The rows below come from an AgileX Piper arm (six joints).
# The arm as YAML. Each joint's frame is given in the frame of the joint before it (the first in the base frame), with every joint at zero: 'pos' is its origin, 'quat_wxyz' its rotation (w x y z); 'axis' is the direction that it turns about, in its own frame. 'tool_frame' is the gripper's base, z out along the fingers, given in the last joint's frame.
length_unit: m
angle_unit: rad
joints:
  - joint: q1
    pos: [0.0, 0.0, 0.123]
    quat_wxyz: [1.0, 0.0, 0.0, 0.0]
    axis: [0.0, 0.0, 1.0]
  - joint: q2
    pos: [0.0, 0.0, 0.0]
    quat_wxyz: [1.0, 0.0, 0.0, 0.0]
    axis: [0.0, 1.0, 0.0]
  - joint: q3
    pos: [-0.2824, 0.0, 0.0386]
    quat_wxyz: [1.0, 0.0, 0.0, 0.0]
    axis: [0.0, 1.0, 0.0]
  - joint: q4
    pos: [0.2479, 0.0, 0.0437]
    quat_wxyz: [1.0, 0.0, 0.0, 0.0]
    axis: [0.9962, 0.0, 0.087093]
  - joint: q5
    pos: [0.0, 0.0, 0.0]
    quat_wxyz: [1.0, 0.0, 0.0, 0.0]
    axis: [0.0, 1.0, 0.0]
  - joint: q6
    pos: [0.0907, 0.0, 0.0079]
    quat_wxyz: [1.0, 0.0, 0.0, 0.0]
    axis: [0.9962, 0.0, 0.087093]
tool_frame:
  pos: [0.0, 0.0, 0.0]
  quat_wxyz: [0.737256, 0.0, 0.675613, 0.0]
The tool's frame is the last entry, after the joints.
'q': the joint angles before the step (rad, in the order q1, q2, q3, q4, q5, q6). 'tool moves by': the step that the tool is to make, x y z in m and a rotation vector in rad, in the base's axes. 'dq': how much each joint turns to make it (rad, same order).
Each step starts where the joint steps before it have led.
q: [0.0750, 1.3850, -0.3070, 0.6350, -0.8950, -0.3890]
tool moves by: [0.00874, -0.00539, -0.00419, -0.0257, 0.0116, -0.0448]
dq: [-0.0140, 0.0580, -0.0280, 0.0280, -0.0359, -0.0250]
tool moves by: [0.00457, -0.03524, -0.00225, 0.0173, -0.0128, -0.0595]
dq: [-0.1960, 0.0390, -0.0240, -0.1739, 0.0239, 0.1089]
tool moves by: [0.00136, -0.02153, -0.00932, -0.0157, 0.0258, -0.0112]
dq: [-0.1200, 0.0570, -0.0090, -0.1380, -0.0090, 0.0541]
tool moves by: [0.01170, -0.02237, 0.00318, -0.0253, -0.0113, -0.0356]
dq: [-0.0830, 0.0490, -0.0700, -0.0540, 0.0040, 0.0040]
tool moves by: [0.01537, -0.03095, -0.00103, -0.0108, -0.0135, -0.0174]
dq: [-0.1070, 0.0830, -0.0970, -0.1111, 0.0070, 0.0499]
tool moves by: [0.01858, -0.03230, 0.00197, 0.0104, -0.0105, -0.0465]
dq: [-0.0710, 0.0780, -0.1300, -0.0271, 0.0511, 0.0211]
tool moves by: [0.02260, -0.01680, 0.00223, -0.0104, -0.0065, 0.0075]
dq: [-0.0150, 0.0680, -0.1170, -0.0239, 0.0389, 0.0030]
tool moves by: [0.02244, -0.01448, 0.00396, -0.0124, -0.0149, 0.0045]
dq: [-0.0050, 0.0620, -0.1170, -0.0081, 0.0360, -0.0020]
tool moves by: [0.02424, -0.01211, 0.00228, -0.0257, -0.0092, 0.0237]
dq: [0.0000, 0.0690, -0.1210, -0.0279, 0.0310, -0.0021]
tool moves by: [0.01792, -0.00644, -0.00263, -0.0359, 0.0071, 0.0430]
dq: [0.0000, 0.0580, -0.0830, -0.0580, 0.0130, 0.0041]
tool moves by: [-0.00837, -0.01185, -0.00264, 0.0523, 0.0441, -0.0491]
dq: [-0.0300, -0.0080, -0.0030, 0.0309, 0.0760, -0.0029]
